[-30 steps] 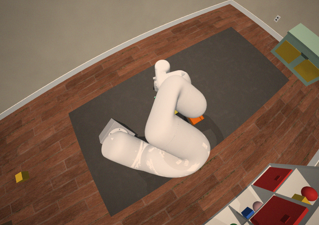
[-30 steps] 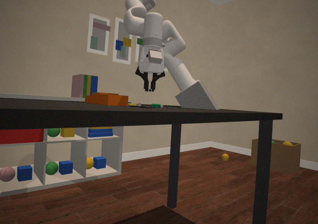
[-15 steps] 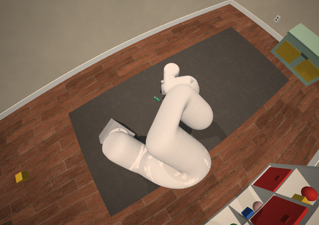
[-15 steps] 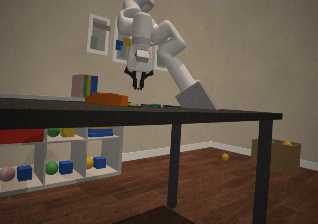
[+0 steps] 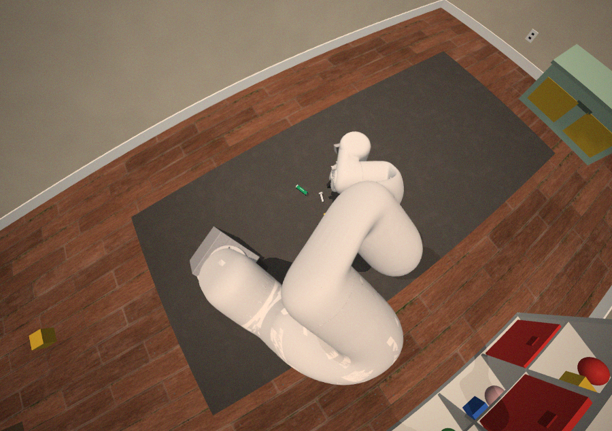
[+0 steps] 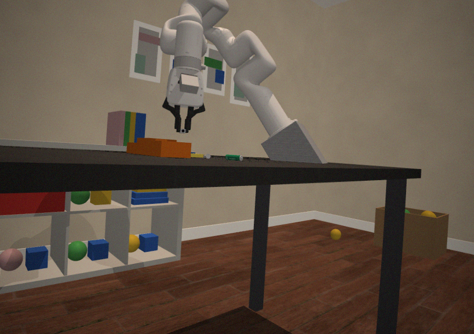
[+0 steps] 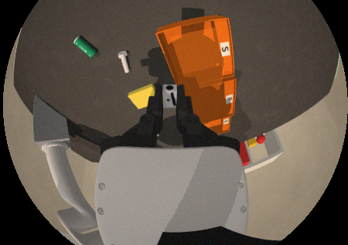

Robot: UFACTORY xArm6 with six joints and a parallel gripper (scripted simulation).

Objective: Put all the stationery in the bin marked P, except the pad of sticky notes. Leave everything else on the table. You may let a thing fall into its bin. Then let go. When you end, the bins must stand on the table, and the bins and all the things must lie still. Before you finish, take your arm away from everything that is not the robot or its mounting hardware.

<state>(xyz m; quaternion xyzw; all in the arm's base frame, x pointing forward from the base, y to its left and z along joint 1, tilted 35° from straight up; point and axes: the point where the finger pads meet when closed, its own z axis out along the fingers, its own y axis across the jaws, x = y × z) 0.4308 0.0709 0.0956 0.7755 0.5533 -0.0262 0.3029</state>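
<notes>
The orange bin is 4 cm ahead of my hand, 6 cm to the right of it and 7 cm below it. Also, from my hand: silver bolt (6 cm behind, 5 cm to the left, 8 cm below); then sticky notes pad (7 cm behind, 4 cm to the right, 8 cm below); then white item (1 cm below).
</notes>
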